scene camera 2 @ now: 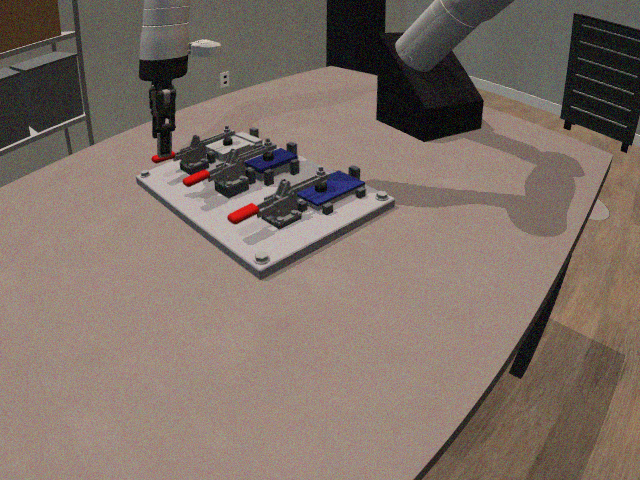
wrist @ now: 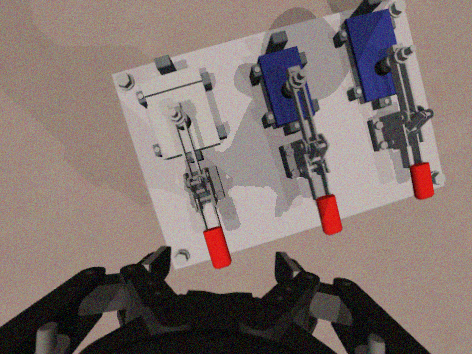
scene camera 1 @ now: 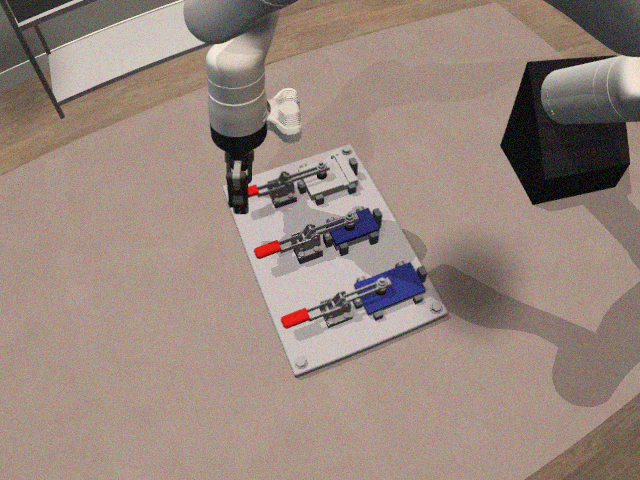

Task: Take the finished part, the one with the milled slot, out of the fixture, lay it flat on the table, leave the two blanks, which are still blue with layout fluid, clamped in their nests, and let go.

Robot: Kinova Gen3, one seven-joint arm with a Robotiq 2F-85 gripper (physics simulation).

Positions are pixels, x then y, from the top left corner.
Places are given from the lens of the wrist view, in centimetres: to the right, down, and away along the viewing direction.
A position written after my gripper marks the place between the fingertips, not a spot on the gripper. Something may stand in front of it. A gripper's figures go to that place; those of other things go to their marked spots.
my gripper (wrist: 223, 260): -1, 7, 14
blue blank (wrist: 273, 66): 4, -11, 17
